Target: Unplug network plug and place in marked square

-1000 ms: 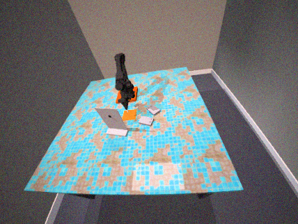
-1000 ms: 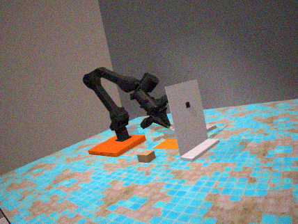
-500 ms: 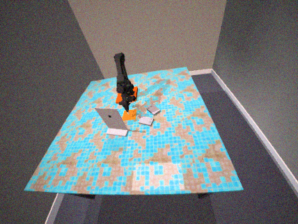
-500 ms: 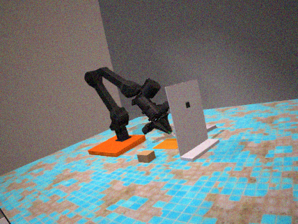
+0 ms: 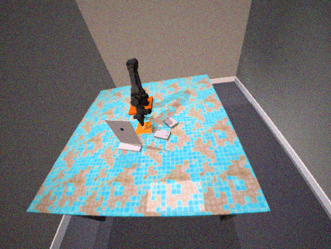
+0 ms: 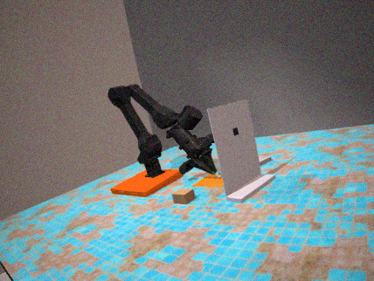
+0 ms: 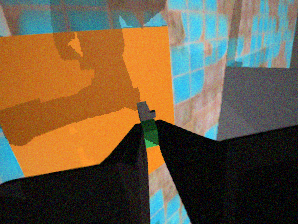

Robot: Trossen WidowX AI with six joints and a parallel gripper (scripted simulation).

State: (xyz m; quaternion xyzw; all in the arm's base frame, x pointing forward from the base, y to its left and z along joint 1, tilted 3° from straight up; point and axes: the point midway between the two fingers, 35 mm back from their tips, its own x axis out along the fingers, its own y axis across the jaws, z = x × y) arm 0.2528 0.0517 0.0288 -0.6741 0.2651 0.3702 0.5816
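Now: the orange marked square 1 cm behind my gripper tip and 2 cm below it. The rest, counted from my gripper tip: thin pale tab: 1 cm ahead, 1 cm to the left, 1 cm below; white panel: 16 cm ahead, 5 cm to the right, 8 cm above; green plug: right at my gripper tip.
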